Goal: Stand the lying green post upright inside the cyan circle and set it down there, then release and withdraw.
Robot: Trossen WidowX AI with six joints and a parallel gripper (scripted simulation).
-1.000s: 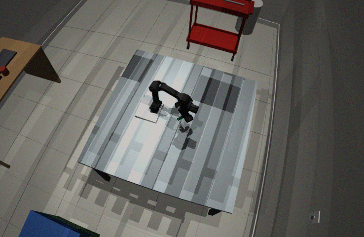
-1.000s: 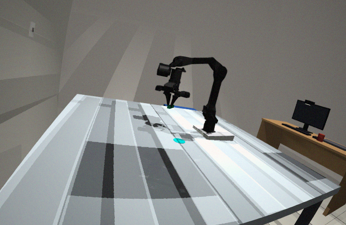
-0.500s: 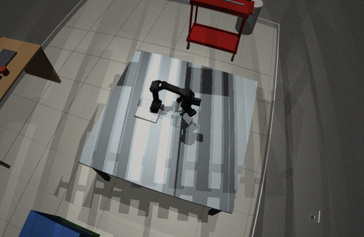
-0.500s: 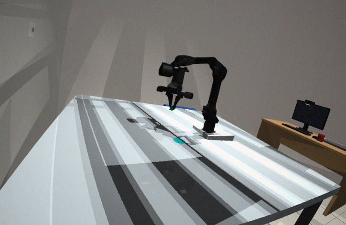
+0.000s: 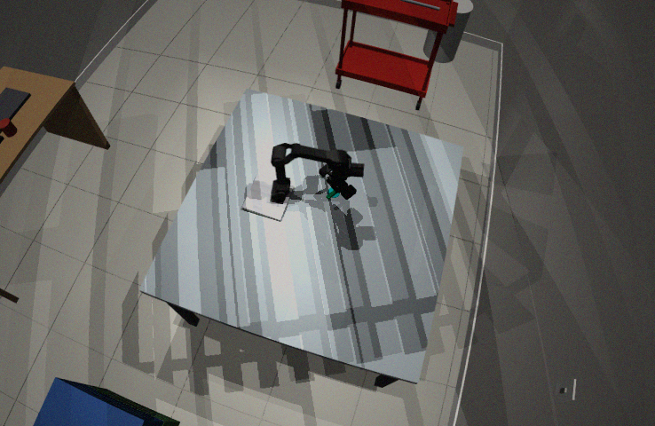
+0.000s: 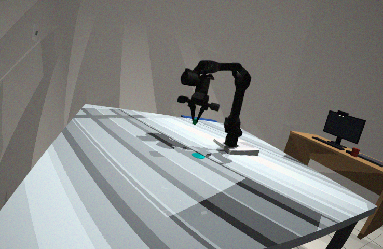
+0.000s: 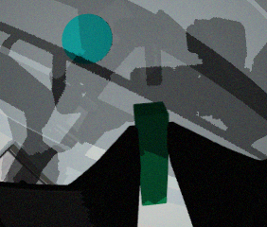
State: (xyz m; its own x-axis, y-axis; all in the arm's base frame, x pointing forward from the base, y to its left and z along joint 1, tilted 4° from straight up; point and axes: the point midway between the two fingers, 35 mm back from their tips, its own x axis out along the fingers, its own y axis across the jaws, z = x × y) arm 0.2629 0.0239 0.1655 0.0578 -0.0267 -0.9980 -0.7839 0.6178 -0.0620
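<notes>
My gripper tip is now 1 cm past the cyan circle, 7 cm to the right of it and 14 cm above it. The rest, counted from my gripper tip: green post (1 cm behind, 2 cm to the right).
</notes>
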